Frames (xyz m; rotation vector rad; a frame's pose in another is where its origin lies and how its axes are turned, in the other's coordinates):
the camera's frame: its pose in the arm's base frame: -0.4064 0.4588 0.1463 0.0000 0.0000 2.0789
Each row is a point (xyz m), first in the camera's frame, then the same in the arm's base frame.
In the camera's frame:
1: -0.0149 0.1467 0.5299
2: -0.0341 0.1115 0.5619
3: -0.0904 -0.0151 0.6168
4: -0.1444 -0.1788 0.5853
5: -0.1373 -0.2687 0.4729
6: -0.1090 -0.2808 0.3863
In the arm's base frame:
1: -0.5273 0.3744 0.6762
2: -0.4872 0.3748 0.7082
3: -0.3492 0.3872 0.7631
4: -0.1799 0.4196 0.7316
5: -0.1048 0.4696 0.6192
6: -0.1080 0.5002 0.5326

